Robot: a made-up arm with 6 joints. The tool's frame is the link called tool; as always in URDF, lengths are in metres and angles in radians. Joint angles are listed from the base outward.
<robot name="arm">
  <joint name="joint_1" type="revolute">
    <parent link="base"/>
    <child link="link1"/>
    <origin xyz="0.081 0.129 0.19" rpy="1.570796 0 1.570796"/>
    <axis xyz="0 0 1"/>
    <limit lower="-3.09" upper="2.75"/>
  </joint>
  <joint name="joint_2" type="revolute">
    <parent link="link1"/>
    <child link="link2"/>
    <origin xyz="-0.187 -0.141 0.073" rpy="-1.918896 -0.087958 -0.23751"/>
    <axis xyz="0 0 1"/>
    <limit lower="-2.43" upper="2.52"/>
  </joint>
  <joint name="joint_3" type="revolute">
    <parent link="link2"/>
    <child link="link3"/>
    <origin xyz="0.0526 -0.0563 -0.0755" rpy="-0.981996 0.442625 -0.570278"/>
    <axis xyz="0 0 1"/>
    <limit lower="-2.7" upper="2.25"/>
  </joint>
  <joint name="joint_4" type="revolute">
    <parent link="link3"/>
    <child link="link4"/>
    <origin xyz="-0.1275 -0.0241 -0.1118" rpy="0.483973 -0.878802 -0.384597"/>
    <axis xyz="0 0 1"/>
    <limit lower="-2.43" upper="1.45"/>
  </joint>
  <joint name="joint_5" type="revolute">
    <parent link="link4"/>
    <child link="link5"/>
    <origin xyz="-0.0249 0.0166 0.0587" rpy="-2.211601 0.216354 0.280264"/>
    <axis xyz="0 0 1"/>
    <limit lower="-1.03" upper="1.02"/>
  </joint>
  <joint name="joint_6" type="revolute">
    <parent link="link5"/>
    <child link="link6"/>
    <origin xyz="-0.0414 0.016 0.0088" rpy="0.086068 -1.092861 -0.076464"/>
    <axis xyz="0 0 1"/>
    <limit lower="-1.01" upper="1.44"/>
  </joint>
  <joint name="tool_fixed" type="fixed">
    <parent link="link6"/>
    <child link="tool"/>
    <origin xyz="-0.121 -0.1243 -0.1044" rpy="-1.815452 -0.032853 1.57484"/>
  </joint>
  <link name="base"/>
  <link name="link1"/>
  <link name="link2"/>
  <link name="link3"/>
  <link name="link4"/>
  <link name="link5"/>
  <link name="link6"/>
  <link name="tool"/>
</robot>
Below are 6 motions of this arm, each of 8 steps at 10 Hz.
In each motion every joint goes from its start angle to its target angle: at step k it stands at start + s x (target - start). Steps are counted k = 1, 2, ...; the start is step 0. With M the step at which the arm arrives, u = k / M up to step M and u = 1 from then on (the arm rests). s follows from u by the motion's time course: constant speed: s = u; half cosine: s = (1 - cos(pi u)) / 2; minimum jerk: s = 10 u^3 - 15 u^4 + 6 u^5.
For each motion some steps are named. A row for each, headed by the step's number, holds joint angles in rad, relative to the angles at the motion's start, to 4 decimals.
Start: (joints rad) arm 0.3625 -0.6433 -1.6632 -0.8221 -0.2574 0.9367
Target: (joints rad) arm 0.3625 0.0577 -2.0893 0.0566 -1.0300 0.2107
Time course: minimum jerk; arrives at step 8
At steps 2, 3, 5, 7, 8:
2: 0.0000 0.0726 -0.0441 0.0910 -0.0800 -0.0752
3: 0.0000 0.1929 -0.1173 0.2418 -0.2126 -0.1998
5: 0.0000 0.5081 -0.3088 0.6369 -0.5600 -0.5262
7: 0.0000 0.6897 -0.4193 0.8646 -0.7602 -0.7143
8: 0.0000 0.7010 -0.4261 0.8787 -0.7726 -0.7260

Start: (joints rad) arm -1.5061 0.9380 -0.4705 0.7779 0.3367 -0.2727
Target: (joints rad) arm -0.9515 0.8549 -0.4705 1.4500 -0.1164 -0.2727
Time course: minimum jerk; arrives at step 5
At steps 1, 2, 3, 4, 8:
1: 0.0321 -0.0048 0.0000 0.0389 -0.0262 0.0000
2: 0.1761 -0.0264 0.0000 0.2134 -0.1438 0.0000
3: 0.3785 -0.0567 0.0000 0.4587 -0.3093 0.0000
4: 0.5225 -0.0783 0.0000 0.6332 -0.4269 0.0000
8: 0.5546 -0.0831 0.0000 0.6721 -0.4531 0.0000

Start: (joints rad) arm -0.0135 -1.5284 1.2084 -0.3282 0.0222 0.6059
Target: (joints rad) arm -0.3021 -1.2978 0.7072 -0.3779 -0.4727 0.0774
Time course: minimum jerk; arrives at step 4
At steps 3, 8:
3: -0.2587 0.2067 -0.4493 -0.0446 -0.4437 -0.4738
8: -0.2886 0.2306 -0.5012 -0.0497 -0.4949 -0.5285

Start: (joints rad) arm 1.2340 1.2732 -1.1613 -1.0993 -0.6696 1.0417
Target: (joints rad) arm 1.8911 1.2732 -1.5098 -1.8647 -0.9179 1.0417
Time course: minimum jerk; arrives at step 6
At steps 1, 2, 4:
1: 0.0233 0.0000 -0.0124 -0.0272 -0.0088 0.0000
2: 0.1379 0.0000 -0.0731 -0.1606 -0.0521 0.0000
4: 0.5192 0.0000 -0.2754 -0.6048 -0.1962 0.0000

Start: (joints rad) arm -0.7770 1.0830 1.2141 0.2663 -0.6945 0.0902
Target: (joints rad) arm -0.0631 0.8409 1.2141 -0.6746 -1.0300 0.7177
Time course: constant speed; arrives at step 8
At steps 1, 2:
1: 0.0892 -0.0303 0.0000 -0.1176 -0.0419 0.0784
2: 0.1785 -0.0605 0.0000 -0.2352 -0.0839 0.1569

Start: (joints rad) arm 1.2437 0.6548 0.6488 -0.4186 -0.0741 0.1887
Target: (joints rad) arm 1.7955 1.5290 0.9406 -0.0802 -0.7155 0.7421
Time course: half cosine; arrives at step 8
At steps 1, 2, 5, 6, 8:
1: 0.0210 0.0333 0.0111 0.0129 -0.0244 0.0211
2: 0.0808 0.1280 0.0427 0.0496 -0.0939 0.0810
5: 0.3815 0.6044 0.2017 0.2340 -0.4434 0.3826
6: 0.4710 0.7462 0.2491 0.2888 -0.5475 0.4724
8: 0.5518 0.8742 0.2918 0.3384 -0.6414 0.5534

